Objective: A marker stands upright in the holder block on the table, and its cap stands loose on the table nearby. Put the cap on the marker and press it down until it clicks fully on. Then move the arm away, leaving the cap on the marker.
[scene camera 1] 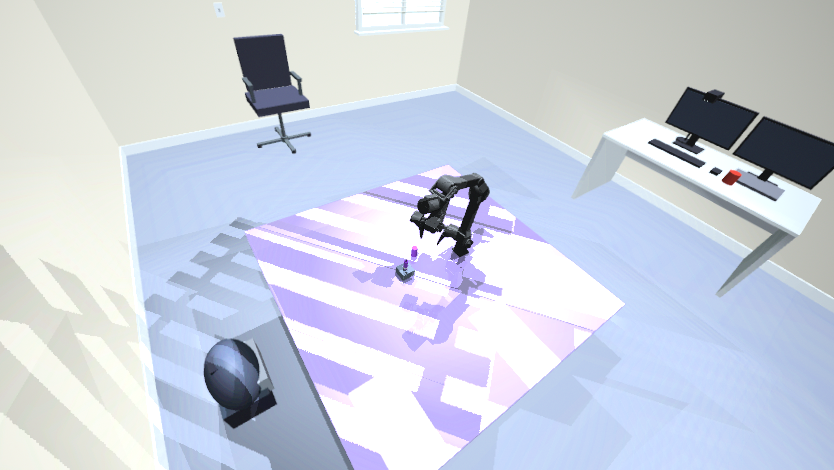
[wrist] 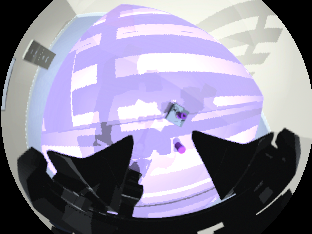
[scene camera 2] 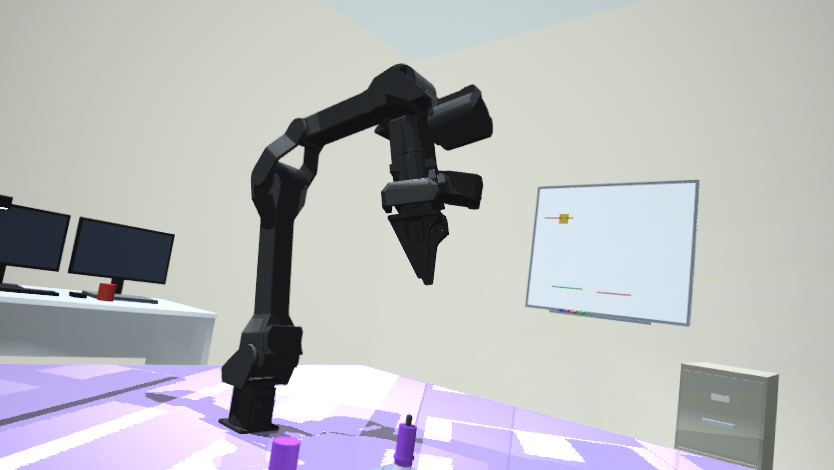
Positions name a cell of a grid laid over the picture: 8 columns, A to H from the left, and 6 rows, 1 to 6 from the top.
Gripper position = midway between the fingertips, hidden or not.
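The gripper (scene camera 2: E4), (scene camera 1: E4), (wrist: E4) is visible.
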